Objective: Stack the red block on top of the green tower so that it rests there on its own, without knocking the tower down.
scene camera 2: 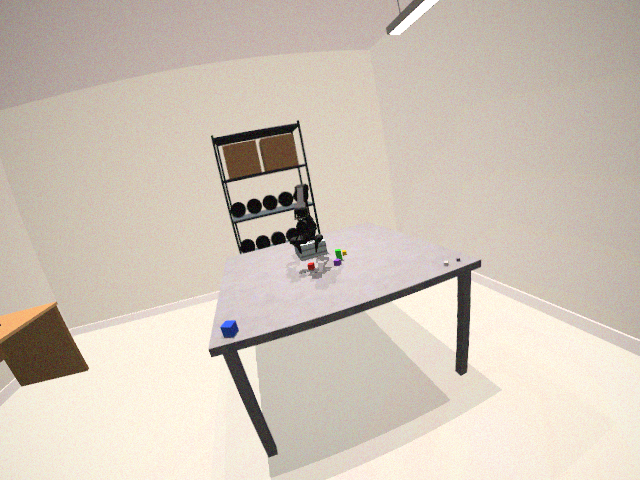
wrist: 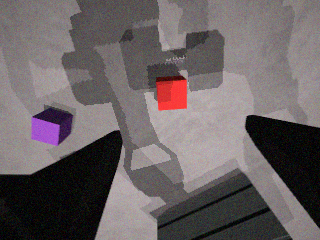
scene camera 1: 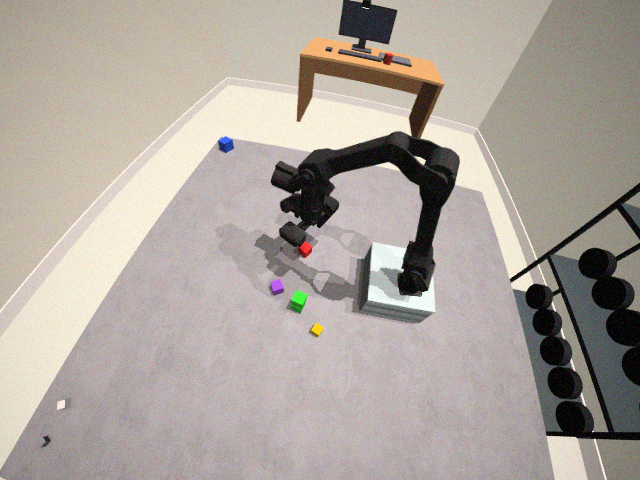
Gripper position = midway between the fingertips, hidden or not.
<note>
My gripper (scene camera 1: pixel 308 236) is open and holds nothing. Further things: a red block (wrist: pixel 171 91) and a purple block (wrist: pixel 51 126).
My gripper also shows in the wrist view (wrist: pixel 181 129).
</note>
